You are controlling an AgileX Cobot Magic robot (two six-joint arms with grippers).
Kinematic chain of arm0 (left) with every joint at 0, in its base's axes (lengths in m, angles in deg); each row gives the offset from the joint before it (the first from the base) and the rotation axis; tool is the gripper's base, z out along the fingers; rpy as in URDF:
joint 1: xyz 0 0 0.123 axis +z
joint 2: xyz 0 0 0 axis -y
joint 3: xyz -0.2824 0 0.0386 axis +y
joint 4: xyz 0.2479 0 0.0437 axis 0.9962 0 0.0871
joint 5: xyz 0 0 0 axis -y
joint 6: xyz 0.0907 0 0.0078 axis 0.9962 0 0.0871
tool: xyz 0 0 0 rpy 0 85 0
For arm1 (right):
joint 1: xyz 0 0 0.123 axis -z
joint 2: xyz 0 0 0 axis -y
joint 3: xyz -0.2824 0 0.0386 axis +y
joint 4: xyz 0.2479 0 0.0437 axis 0.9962 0 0.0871
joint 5: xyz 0 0 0 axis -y
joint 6: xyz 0.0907 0 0.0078 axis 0.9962 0 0.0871
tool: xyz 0 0 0 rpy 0 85 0
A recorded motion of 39 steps. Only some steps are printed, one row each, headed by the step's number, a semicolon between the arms.
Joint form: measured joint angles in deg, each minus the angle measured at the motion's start. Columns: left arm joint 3, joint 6, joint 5, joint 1, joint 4, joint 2; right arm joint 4, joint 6, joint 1, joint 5, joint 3, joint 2.
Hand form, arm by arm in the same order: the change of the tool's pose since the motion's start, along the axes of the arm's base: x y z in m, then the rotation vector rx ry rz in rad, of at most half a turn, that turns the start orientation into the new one. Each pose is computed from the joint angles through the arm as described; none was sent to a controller.
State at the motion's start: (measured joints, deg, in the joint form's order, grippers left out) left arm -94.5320 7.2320 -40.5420 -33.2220 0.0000 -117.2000; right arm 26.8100 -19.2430 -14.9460 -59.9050 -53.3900 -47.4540
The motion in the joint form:
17: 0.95 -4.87 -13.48 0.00 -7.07 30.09; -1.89 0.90 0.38 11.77 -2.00 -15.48
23: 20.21 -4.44 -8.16 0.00 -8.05 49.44; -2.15 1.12 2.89 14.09 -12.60 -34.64
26: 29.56 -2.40 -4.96 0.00 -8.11 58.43; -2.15 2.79 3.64 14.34 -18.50 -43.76
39: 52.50 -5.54 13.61 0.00 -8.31 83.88; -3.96 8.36 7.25 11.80 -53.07 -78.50
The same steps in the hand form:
17: -0.1089 0.0605 0.1934 -0.2957 -0.1270 0.0578; 0.0774 0.0120 -0.0272 -0.0298 0.0498 -0.1090
23: -0.1846 0.1094 0.1925 -0.3606 -0.1971 0.0550; 0.1643 0.0196 -0.0551 -0.0646 0.1589 -0.1710
26: -0.2171 0.1312 0.1801 -0.3705 -0.2524 0.0323; 0.2043 0.0235 -0.0752 -0.0644 0.2230 -0.2067
39: -0.2916 0.1839 0.1467 -0.6168 -0.5265 0.0806; 0.3567 0.0217 -0.1541 -0.0492 0.3026 -0.3202

